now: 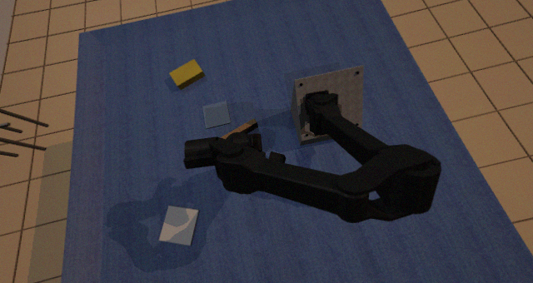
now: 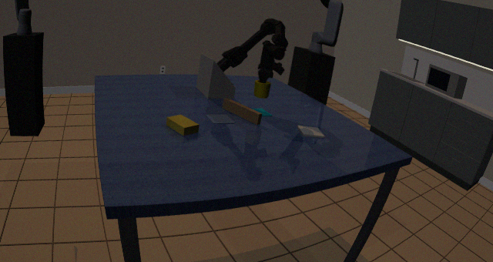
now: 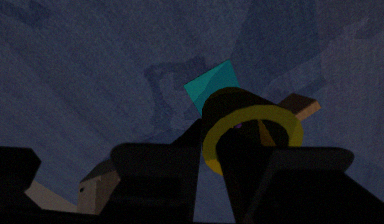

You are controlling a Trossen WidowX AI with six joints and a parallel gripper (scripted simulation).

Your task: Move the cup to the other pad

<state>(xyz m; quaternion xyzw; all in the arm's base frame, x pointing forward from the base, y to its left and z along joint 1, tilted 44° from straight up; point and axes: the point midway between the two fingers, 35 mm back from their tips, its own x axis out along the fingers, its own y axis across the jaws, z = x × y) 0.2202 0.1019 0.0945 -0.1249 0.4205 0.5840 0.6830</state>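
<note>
My gripper tip is 30 mm short of the teal patch, 10 mm to the left of it and 120 mm above it. The rest, counted from my gripper tip: yellow cup: 20 mm ahead, 10 mm to the right; pale blue pad: 110 mm ahead, 230 mm to the right, 120 mm below; long wooden bar: 70 mm ahead, 120 mm to the right, 100 mm below.
</note>
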